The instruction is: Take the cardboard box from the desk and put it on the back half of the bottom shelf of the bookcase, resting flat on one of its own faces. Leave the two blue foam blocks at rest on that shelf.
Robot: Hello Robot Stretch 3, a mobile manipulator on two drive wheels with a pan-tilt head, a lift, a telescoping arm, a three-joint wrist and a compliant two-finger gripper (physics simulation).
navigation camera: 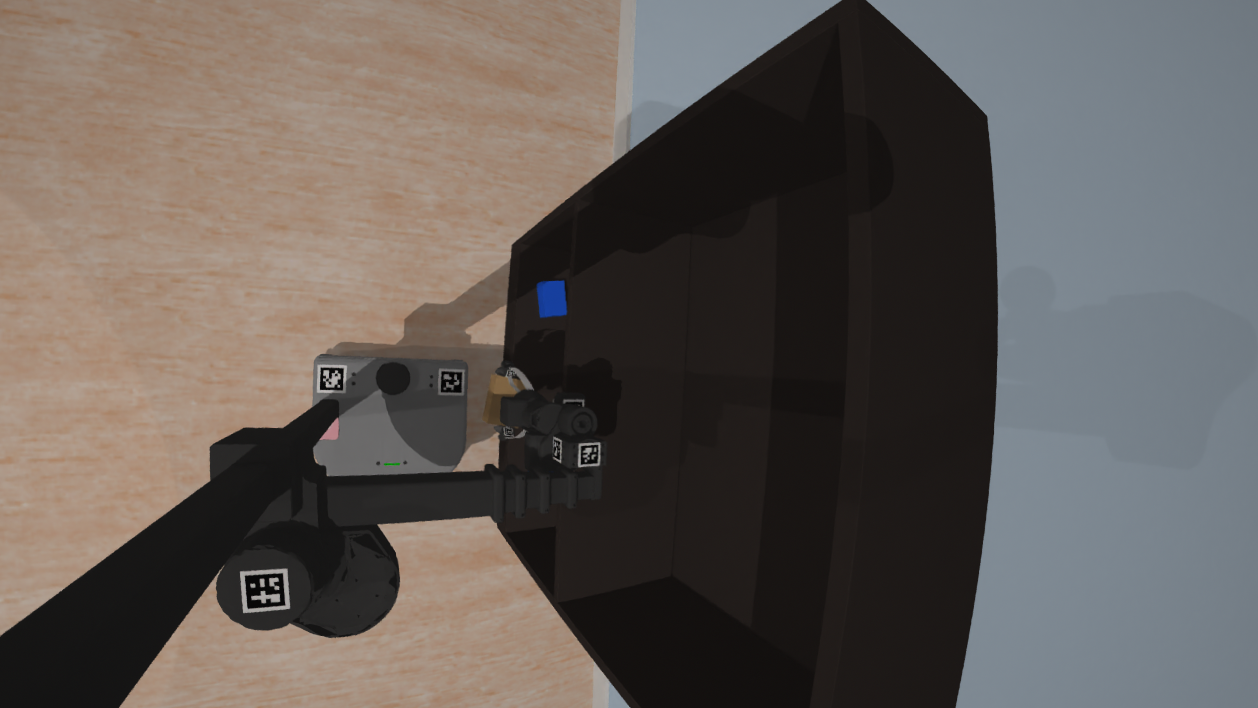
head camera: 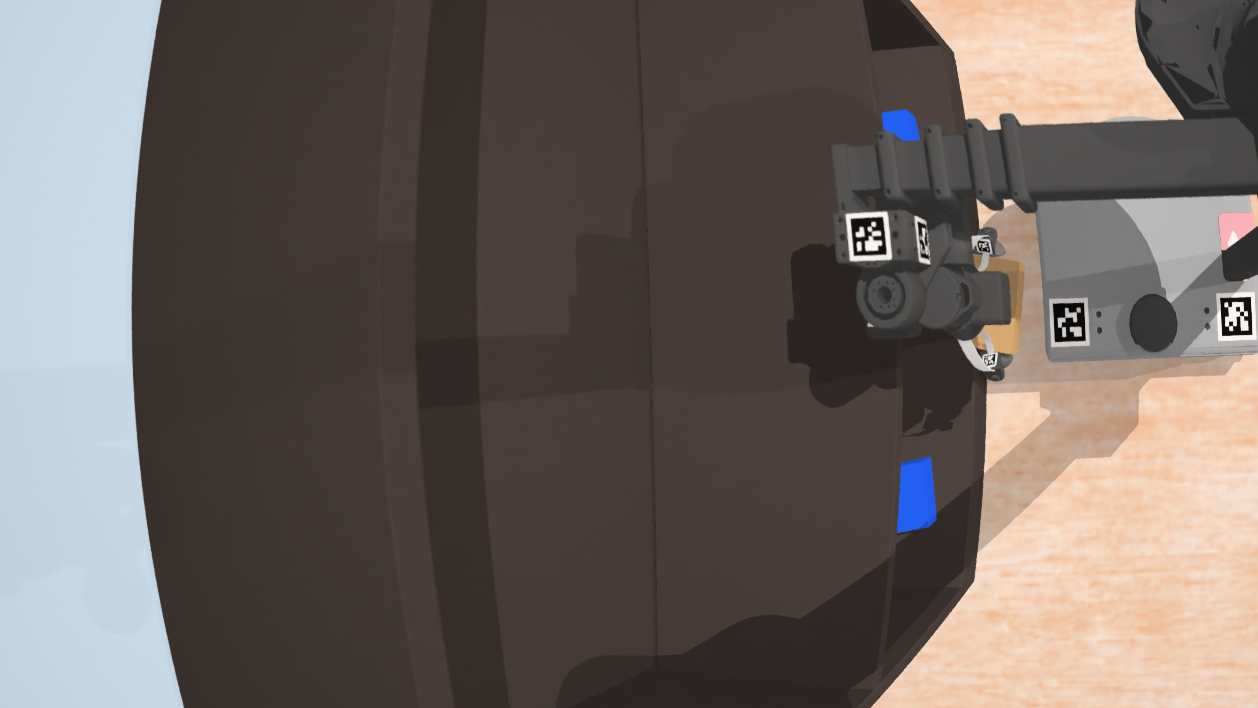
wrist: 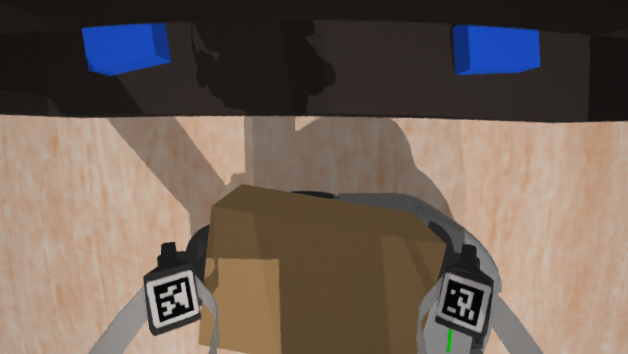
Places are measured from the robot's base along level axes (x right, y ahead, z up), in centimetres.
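Where they show: gripper, fingertip midpoint: [wrist: 318,251]; robot's base, origin of the base link: [navigation camera: 392,376] [head camera: 1150,320].
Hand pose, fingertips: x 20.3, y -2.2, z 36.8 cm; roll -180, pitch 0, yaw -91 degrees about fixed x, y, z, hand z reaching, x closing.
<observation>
Each offset is from my fingertips to the top centre of the thing. "*": to the spot under its first point. Level surfaces: height alone.
The cardboard box @(dx -0.2, dy +0.0, dz +4.9 cm) [head camera: 1015,308] [navigation camera: 494,400] [wrist: 330,300] is between the two fingers of my gripper [head camera: 990,302] [navigation camera: 507,401] [wrist: 318,251], which is shut on it. It is off the floor by the bookcase's open front, its far edge slightly askew to the shelf's front edge in the wrist view. One blue foam block @(dx +17.9, dy +24.0, dz -22.3 cm) [head camera: 916,495] [navigation camera: 551,298] [wrist: 125,49] lies on the bottom shelf @(dz -26.7 cm) [head camera: 955,457] [wrist: 390,95]. The other blue block @(dx +16.9, dy -22.3, dz -22.3 cm) [head camera: 899,124] [wrist: 497,49] lies there too, partly behind the arm in the head view and hidden in the navigation view. The desk does not show.
The dark bookcase @(* dx +17.4, dy +2.1, dz +69.2 cm) [head camera: 264,352] [navigation camera: 924,352] stands against the wall, its upper parts rising beside the arm [head camera: 1135,158] [navigation camera: 413,499]. My base [head camera: 1109,255] [navigation camera: 387,422] stands on the wooden floor close to its front. Shadows fall across the shelf and floor.
</observation>
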